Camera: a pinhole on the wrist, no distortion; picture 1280 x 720 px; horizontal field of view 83.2 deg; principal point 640.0 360.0 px. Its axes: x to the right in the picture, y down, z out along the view. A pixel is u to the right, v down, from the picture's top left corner.
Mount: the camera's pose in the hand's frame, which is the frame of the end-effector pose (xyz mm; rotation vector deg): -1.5 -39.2 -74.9 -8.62 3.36 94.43
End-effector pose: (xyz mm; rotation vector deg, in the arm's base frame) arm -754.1 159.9 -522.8 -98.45 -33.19 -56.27
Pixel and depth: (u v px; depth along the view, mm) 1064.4 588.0 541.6
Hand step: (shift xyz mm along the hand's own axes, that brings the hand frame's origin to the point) -230.3 331.3 409.6
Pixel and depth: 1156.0 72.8 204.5
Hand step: 55.6 138.6 112.2
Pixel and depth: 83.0 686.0 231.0
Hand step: -106.4 -194.6 172.1
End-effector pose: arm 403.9 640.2 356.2 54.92 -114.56 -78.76
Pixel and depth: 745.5 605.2 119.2
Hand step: -50.7 -10.0 38.6
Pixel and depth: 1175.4 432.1 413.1
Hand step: -91.9 313.7 290.8
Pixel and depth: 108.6 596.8 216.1
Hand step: -73.6 -174.7 156.5
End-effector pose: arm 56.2 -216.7 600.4 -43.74 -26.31 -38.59
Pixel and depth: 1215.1 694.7 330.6
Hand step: -195.1 251.1 209.1
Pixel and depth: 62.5 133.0 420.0
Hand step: 129.3 -306.5 392.6
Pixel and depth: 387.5 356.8 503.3
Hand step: -17.5 -148.4 446.8
